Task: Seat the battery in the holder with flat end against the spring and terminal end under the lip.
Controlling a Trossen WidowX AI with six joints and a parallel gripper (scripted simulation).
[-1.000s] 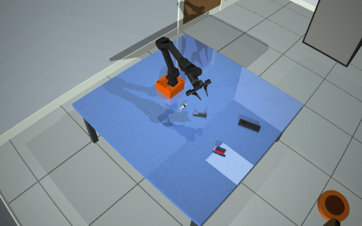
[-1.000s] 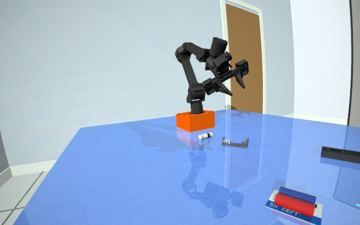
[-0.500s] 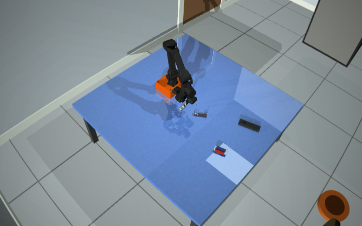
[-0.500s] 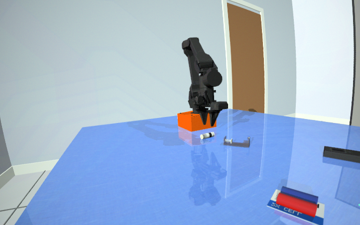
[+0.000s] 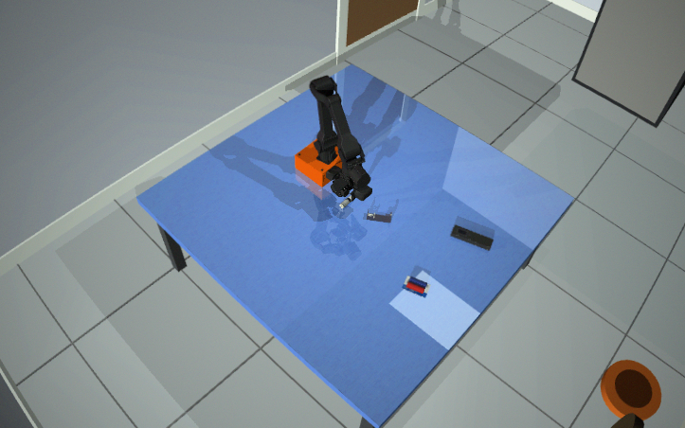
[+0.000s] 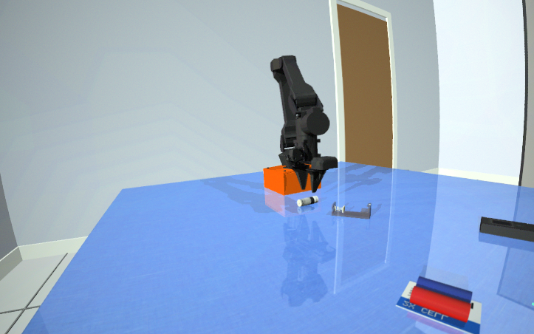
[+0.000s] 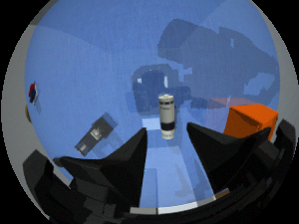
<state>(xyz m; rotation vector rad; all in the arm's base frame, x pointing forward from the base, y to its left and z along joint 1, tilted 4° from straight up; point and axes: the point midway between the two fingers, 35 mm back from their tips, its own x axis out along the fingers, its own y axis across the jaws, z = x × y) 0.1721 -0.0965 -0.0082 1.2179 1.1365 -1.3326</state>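
My gripper tip is 3 cm above the battery. The rest, counted from my gripper tip: black bar-shaped block (48 cm ahead, 15 cm to the left, 3 cm below).
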